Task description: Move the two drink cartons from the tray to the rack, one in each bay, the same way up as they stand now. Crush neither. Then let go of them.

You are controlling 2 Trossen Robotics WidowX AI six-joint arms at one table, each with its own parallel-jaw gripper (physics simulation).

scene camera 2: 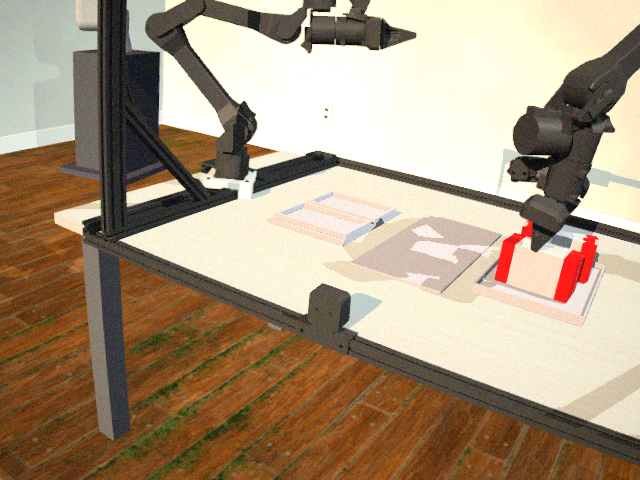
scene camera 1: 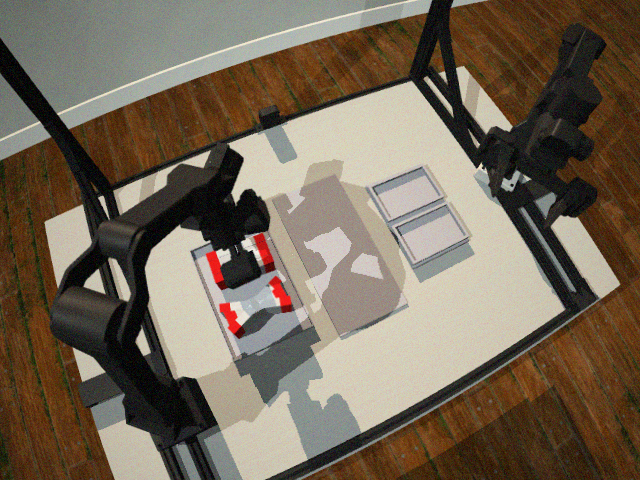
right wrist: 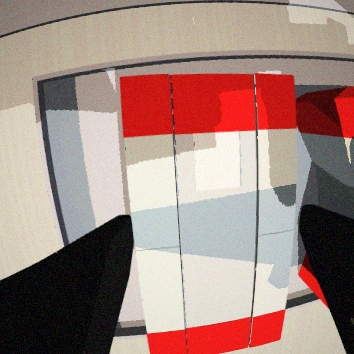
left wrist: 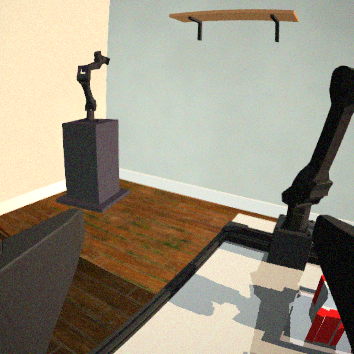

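Where they show: left gripper, fingertip midpoint: (scene camera 2: 413, 34) (scene camera 1: 520, 212) (left wrist: 203, 225); right gripper, fingertip midpoint: (scene camera 2: 539, 243) (scene camera 1: 243, 254) (right wrist: 218, 222); left arm's base, origin of the base link: (scene camera 2: 230, 175); right arm's base, origin of the base link: (scene camera 1: 170, 413) (left wrist: 295, 224).
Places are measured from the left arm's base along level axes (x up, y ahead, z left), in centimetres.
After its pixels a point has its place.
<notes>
Two red-and-white drink cartons sit in the grey tray (scene camera 1: 280, 333) @(z -23.0, x -3.0, y 62.2 cm) (scene camera 2: 509, 292) @(z -40.3, x -3.0, y 49.9 cm) (right wrist: 70, 175) @(z -42.1, x -3.0, y 49.7 cm) at the left of the table. My right gripper (scene camera 1: 239, 269) @(z -36.8, x 4.3, y 54.4 cm) (scene camera 2: 543, 238) @(z -36.8, x 4.3, y 54.4 cm) (right wrist: 218, 222) @(z -36.8, x 4.3, y 54.4 cm) is open. It is down over the far carton (scene camera 1: 263, 250) @(z -34.1, x 3.8, y 51.4 cm) (scene camera 2: 532, 271) @(z -39.7, x 0.6, y 53.1 cm) (right wrist: 211, 165) @(z -35.8, x 3.9, y 52.7 cm), with one finger on each side of it. The near carton (scene camera 1: 256, 307) @(z -28.7, x 3.7, y 61.4 cm) (right wrist: 323, 112) @(z -29.3, x 0.9, y 54.9 cm) stands free beside it. The cartons also show small in the left wrist view (left wrist: 326, 326) @(z -26.1, x 1.2, y 55.9 cm). My left gripper (scene camera 1: 495, 183) (scene camera 2: 406, 34) @(z -0.2, x 32.7, y 35.0 cm) (left wrist: 203, 225) @(z -0.2, x 32.7, y 35.0 cm) is open and empty, high over the table's edge. The two-bay rack (scene camera 1: 418, 210) @(z -12.5, x -2.6, y 22.4 cm) (scene camera 2: 328, 233) @(z -23.5, x -2.3, y 21.3 cm) is empty.
A flat grey board (scene camera 1: 347, 286) @(z -17.0, x -3.2, y 46.4 cm) (scene camera 2: 432, 252) @(z -26.0, x -3.2, y 39.7 cm) lies between the tray and the rack. A small black camera block (scene camera 1: 270, 115) @(z -53.8, x 1.3, y 22.0 cm) (scene camera 2: 329, 305) @(z -56.2, x 0.6, y 21.2 cm) sits on the table's edge. The black frame posts (scene camera 1: 434, 43) @(z -29.6, x 11.5, y -14.4 cm) (scene camera 2: 110, 119) @(z -32.3, x 16.9, y -14.8 cm) rise at the corners.
</notes>
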